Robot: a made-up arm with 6 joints. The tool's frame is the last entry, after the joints. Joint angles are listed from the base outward. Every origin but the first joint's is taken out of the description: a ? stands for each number. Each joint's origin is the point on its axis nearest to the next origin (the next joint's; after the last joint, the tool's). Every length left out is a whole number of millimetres.
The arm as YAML. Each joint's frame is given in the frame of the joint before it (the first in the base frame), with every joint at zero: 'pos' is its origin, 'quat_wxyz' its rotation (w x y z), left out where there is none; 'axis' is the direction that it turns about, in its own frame. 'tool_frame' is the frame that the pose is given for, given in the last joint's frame.
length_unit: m
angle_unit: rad
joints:
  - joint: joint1
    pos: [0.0, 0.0, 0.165]
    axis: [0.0, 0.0, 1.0]
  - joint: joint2
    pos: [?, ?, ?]
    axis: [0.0, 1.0, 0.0]
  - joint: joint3
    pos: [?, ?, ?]
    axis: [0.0, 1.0, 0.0]
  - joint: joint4
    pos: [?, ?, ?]
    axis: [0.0, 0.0, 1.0]
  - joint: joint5
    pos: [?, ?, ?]
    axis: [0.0, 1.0, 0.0]
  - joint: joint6
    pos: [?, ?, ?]
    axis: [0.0, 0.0, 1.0]
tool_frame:
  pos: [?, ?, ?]
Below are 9 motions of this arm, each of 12 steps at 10 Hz.
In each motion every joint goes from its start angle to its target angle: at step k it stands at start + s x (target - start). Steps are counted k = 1, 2, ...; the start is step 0. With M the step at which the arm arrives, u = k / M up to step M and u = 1 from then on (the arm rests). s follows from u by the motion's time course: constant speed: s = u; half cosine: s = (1 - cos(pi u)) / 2; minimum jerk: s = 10 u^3 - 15 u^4 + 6 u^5.
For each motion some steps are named. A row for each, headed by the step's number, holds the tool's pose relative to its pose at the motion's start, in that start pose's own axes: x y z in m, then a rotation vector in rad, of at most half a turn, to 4 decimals.
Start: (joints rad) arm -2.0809 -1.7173 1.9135 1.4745 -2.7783 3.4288
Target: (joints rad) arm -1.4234 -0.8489 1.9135 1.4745 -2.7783 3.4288
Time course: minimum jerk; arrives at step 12
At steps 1, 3, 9, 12:
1: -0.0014 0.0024 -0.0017 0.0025 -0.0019 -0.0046
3: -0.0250 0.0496 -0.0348 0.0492 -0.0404 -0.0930
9: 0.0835 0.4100 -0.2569 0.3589 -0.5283 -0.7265
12: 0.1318 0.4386 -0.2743 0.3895 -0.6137 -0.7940

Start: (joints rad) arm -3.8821 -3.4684 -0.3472 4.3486 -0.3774 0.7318
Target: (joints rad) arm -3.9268 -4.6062 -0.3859 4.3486 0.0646 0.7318
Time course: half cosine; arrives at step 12
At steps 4, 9, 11, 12:
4: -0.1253 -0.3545 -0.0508 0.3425 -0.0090 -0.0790
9: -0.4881 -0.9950 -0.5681 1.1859 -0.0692 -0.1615
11: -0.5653 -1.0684 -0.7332 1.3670 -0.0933 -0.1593
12: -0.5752 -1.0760 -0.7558 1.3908 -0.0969 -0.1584

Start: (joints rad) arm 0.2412 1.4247 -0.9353 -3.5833 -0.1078 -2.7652
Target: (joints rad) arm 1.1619 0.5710 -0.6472 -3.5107 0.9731 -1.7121
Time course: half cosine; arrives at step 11
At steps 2, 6, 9, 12:
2: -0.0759 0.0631 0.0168 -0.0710 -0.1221 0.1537
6: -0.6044 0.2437 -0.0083 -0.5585 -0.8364 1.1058
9: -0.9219 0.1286 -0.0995 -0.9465 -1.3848 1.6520
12: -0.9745 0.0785 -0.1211 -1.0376 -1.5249 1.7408

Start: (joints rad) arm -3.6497 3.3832 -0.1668 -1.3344 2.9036 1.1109
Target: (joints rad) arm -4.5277 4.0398 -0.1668 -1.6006 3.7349 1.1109
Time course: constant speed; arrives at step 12
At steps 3, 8, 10, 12:
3: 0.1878 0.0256 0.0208 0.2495 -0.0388 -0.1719
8: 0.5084 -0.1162 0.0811 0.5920 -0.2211 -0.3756
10: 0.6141 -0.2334 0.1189 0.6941 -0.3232 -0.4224
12: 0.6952 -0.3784 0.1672 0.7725 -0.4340 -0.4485

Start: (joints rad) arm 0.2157 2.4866 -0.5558 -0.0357 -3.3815 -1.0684
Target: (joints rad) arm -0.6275 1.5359 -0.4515 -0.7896 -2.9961 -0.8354
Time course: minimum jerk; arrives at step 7
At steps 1, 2, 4, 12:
1: 0.0263 0.0087 -0.0125 0.0008 -0.0190 0.0204
2: 0.1719 0.0528 -0.0640 -0.0058 -0.1223 0.1317
4: 0.8043 0.2303 -0.0196 -0.2246 -0.5836 0.6195
12: 1.1888 0.4027 0.2493 -0.5940 -0.9469 0.9735

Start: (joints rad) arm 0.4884 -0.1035 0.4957 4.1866 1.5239 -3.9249
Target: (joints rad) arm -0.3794 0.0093 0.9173 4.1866 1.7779 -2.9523
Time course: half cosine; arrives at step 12
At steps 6, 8, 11, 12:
6: 0.1352 -0.1733 0.0396 -0.2339 -0.3508 0.1479
8: 0.1672 -0.2742 0.1124 -0.3936 -0.5049 0.2116
11: 0.1641 -0.3673 0.2023 -0.5664 -0.6292 0.2591
12: 0.1625 -0.3739 0.2094 -0.5799 -0.6375 0.2620

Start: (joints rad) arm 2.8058 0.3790 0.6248 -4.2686 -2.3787 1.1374
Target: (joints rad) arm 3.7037 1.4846 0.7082 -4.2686 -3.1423 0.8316
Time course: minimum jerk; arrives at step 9
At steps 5, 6, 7, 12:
5: -0.8826 -0.0503 -0.0210 -0.5601 0.4772 -0.7140
6: -1.1407 0.0602 0.0742 -0.7478 0.7011 -0.7850
7: -1.2979 0.1577 0.1780 -0.8780 0.8697 -0.7796
12: -1.3750 0.2164 0.2503 -0.9490 0.9663 -0.7542

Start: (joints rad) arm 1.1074 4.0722 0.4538 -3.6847 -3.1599 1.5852
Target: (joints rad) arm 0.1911 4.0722 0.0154 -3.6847 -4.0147 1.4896
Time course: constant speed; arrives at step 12
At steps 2, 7, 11, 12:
2: -0.1059 0.1330 0.0242 -0.0023 0.0925 -0.0415
7: -0.3170 0.4502 0.1967 -0.0211 0.3369 -0.1330
11: -0.4043 0.6640 0.4219 -0.0509 0.5494 -0.1866
12: -0.4127 0.7094 0.4857 -0.0605 0.6050 -0.1961

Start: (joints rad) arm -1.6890 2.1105 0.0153 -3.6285 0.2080 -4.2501
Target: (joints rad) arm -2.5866 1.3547 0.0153 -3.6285 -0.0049 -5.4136
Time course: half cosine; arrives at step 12
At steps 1, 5, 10, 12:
1: 0.0181 -0.0165 0.0017 0.0097 0.0162 -0.0156
5: 0.4222 -0.3372 -0.0771 0.1263 0.4000 -0.3593
10: 0.9497 -0.7261 -0.6189 -0.0735 1.1015 -0.9219
12: 0.9860 -0.7621 -0.7074 -0.1321 1.1837 -0.9843

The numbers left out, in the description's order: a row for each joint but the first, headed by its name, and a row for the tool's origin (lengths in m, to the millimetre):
joint2: 0.0 0.052 0.0
joint3: 0.0 0.0 0.562
joint4: 0.0 0.0 0.674
joint5: 0.0 0.0 0.0
joint6: 0.0 0.0 0.084
tool: 0.0 0.0 0.0

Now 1 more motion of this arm.
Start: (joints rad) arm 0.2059 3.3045 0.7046 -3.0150 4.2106 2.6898
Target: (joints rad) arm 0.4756 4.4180 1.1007 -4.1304 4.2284 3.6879
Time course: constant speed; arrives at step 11
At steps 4, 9, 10, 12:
4: -0.1161 -0.2630 0.4455 0.2020 0.6362 0.6008
9: 0.0544 -0.4278 1.0226 0.7693 1.3522 0.8742
10: 0.1192 -0.4306 1.1254 0.9085 1.4592 0.8445
12: 0.1908 -0.4223 1.2213 1.0483 1.5460 0.7854

